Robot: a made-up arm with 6 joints. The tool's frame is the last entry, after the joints.
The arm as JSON. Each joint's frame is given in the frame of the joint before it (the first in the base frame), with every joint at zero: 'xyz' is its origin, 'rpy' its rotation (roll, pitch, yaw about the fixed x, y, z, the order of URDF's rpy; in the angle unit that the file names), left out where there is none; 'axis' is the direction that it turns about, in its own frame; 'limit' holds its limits. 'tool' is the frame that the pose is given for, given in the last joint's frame.
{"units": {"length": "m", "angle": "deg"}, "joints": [
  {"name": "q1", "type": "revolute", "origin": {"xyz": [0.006, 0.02, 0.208], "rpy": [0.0, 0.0, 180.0]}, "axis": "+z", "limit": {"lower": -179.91, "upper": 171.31}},
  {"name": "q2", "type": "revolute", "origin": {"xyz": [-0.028, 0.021, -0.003], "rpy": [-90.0, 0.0, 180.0]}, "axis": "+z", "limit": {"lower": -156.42, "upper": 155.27}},
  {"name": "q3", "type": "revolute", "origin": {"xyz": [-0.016, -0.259, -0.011], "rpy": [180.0, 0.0, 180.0]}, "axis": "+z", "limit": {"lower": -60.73, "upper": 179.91}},
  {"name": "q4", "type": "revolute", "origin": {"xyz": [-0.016, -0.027, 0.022], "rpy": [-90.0, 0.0, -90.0]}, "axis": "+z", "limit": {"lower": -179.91, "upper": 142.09}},
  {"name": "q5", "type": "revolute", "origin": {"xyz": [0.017, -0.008, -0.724], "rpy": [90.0, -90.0, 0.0]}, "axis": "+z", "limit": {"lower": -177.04, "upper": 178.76}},
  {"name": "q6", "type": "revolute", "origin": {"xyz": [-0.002, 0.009, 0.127], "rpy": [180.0, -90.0, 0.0]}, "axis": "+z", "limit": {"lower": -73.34, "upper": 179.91}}
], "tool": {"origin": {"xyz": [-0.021, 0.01, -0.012], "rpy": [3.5, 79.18, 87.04]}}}
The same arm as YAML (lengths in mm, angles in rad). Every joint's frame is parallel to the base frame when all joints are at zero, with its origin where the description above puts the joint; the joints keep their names.
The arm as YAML. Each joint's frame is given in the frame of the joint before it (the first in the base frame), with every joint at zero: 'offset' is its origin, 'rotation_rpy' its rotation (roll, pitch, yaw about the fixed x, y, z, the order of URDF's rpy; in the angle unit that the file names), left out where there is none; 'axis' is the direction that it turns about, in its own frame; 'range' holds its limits. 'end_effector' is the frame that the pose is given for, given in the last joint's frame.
length_unit: mm
angle_unit: rad
chain:
  - id: q1
    offset: [6.0, 20.0, 208.0]
    axis: [0.0, 0.0, 1.0]
    range: [-3.14, 2.9899]
  - id: q2
    offset: [28.0, -21.0, -3.0]
    axis: [0.0, 1.0, 0.0]
    range: [-2.73, 2.71]
  - id: q3
    offset: [-16.0, -11.0, 259.0]
    axis: [0.0, -1.0, 0.0]
    range: [-1.0599, 3.14]
  - id: q4
    offset: [16.0, -22.0, 27.0]
    axis: [-1.0, 0.0, 0.0]
    range: [-3.14, 2.4799]
  - id: q5
    offset: [724.0, -8.0, 17.0]
    axis: [0.0, -1.0, 0.0]
    range: [-3.0899, 3.12]
  - id: q6
    offset: [2.0, -127.0, -9.0]
    axis: [-1.0, 0.0, 0.0]
    range: [-1.28, 3.14]
end_effector:
  offset: [12.0, 21.0, 10.0]
  rotation_rpy: [0.1137, -0.1886, -0.0099]

